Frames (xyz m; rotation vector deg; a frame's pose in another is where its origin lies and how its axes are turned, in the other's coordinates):
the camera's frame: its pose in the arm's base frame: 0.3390 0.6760 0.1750 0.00 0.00 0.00
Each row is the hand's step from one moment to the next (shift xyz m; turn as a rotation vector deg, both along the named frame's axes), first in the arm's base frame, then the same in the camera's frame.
Working: the arm's base frame: its pose in the camera's frame: -0.3390 -0.6760 -0.1750 0.00 0.00 0.00

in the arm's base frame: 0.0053 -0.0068 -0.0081 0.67 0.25 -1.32
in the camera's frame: 0.0053 -0.0068 -0.0081 0.67 0.25 -1.32
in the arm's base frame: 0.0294 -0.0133 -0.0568 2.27 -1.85 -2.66
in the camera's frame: 0.0294 -0.0133 -0.0568 2.27 -1.85 -2.66
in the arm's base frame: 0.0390 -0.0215 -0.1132 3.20 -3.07 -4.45
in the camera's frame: 0.0390 -0.0215 -0.1132 3.20 -3.07 -4.45
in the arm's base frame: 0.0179 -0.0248 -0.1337 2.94 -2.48 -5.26
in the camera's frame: 0.0179 -0.0248 -0.1337 2.94 -2.48 -5.26
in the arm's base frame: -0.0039 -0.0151 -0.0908 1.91 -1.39 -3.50
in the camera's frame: -0.0039 -0.0151 -0.0908 1.91 -1.39 -3.50
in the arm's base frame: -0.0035 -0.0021 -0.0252 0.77 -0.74 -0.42
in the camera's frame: -0.0035 -0.0021 -0.0252 0.77 -0.74 -0.42
